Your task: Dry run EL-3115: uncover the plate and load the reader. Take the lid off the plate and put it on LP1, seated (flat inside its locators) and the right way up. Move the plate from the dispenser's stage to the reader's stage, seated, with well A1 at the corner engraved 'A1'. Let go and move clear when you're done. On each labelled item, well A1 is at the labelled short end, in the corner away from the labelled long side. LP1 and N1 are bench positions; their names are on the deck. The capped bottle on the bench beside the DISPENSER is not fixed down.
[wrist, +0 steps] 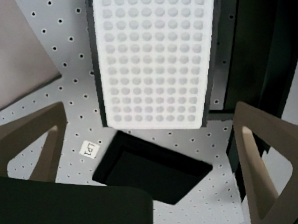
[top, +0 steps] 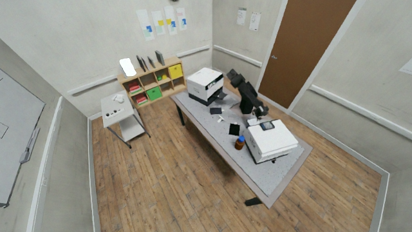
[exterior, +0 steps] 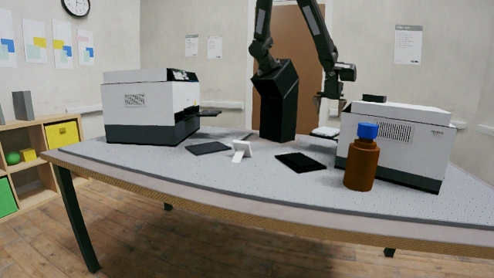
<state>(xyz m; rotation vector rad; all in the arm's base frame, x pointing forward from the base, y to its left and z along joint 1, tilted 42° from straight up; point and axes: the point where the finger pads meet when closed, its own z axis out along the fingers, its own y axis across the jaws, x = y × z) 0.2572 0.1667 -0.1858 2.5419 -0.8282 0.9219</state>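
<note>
The white well plate is 8 cm below my hand.
</note>
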